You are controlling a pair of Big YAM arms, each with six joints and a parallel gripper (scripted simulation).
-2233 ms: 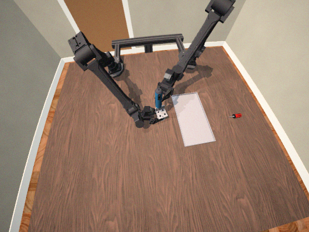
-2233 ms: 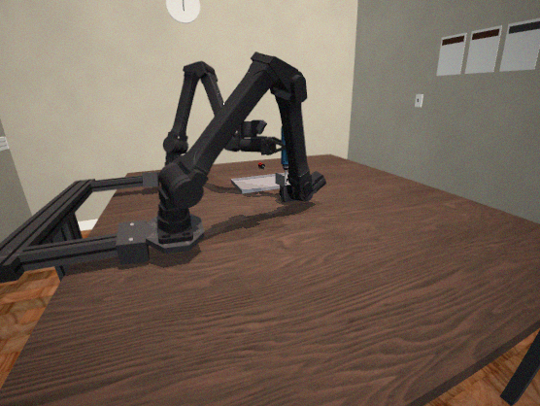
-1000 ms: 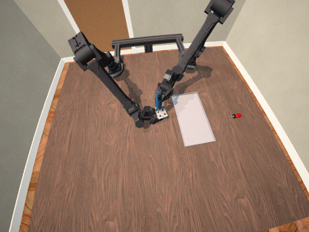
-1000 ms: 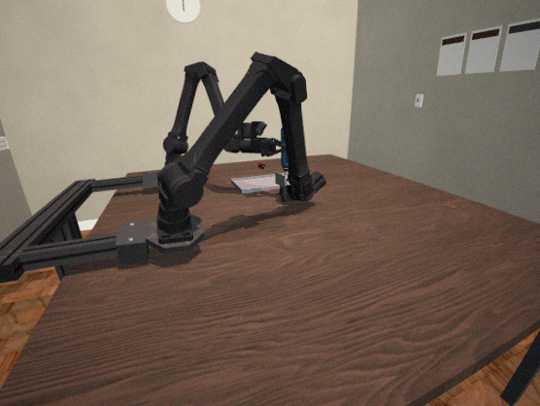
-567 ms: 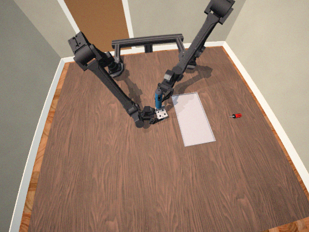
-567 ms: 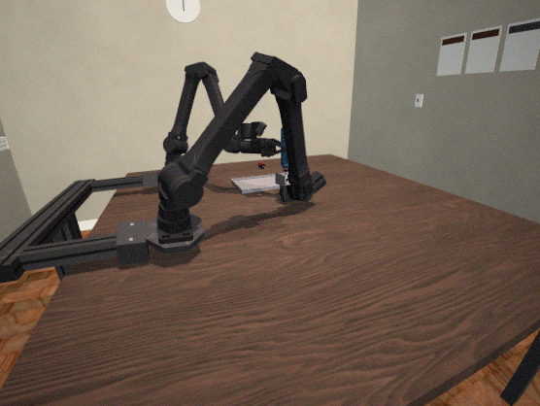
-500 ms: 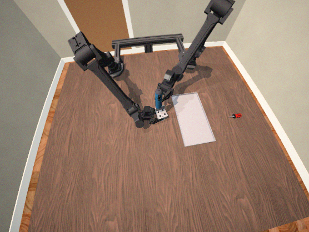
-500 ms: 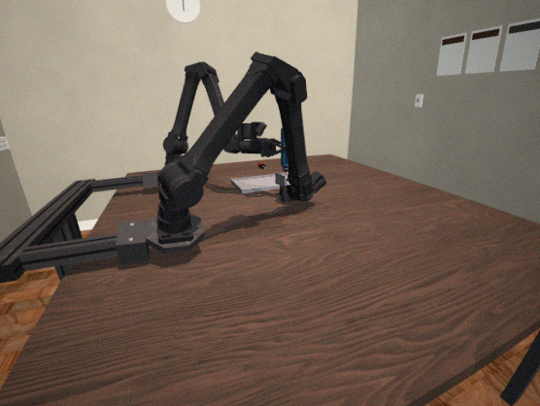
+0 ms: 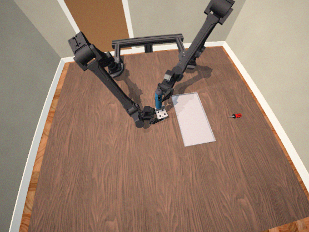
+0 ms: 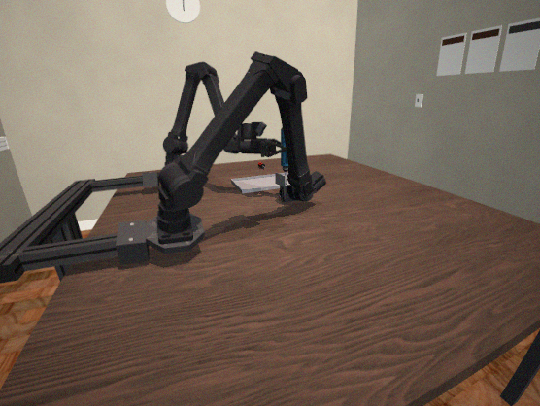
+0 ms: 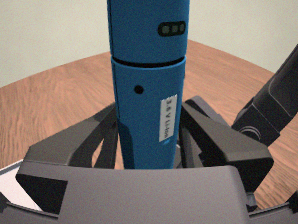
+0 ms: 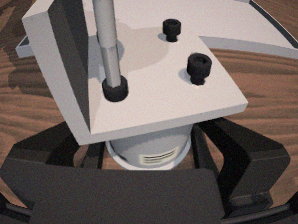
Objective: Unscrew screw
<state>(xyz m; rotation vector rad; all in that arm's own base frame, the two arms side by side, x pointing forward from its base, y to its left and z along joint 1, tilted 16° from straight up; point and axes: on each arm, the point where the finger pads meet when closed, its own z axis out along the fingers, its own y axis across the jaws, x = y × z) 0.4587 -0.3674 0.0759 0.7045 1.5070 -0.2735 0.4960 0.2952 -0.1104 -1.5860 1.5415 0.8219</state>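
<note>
The joint module body lies 10 mm above my right hand. Round my right hand: bracket (50 mm above); then flat tray (30 mm ahead, 230 mm to the left, 20 mm below); then small red-handled screwdriver (70 mm ahead, 570 mm to the left, 10 mm below).
</note>
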